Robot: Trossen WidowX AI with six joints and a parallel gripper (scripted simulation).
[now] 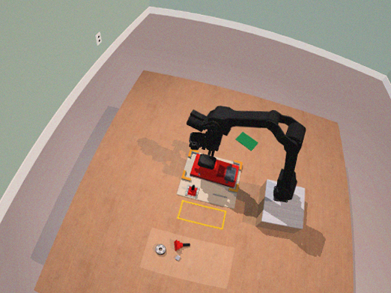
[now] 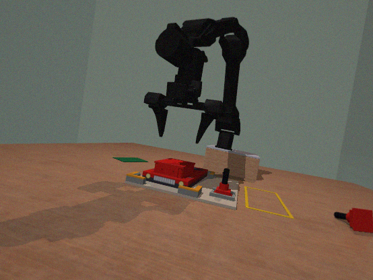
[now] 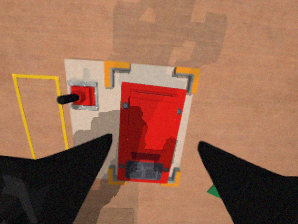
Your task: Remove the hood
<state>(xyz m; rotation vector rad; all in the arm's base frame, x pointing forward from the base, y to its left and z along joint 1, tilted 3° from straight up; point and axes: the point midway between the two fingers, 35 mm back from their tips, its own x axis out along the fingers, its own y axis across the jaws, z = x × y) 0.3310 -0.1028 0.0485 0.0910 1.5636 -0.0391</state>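
My gripper tip is now 1 cm past the red hood and 6 cm above it. The rest, counted from my gripper tip: green flat patch: 19 cm behind, 20 cm to the right, 10 cm below; then cream base plate: 3 cm behind, 3 cm to the left, 9 cm below.
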